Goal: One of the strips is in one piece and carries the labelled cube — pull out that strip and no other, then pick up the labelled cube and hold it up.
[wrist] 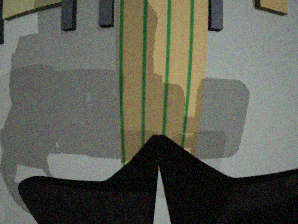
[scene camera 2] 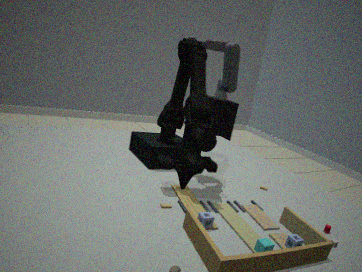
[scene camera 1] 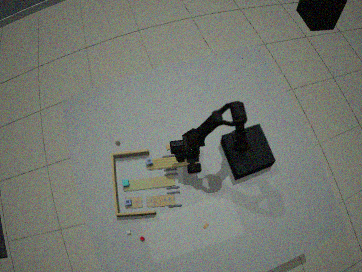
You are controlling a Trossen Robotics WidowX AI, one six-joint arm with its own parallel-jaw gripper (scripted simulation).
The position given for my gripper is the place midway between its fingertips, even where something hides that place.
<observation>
In view: my gripper (scene camera 2: 182, 189) and a strip (wrist: 161, 68).
My gripper shows as well in the wrist view (wrist: 158, 140).
</observation>
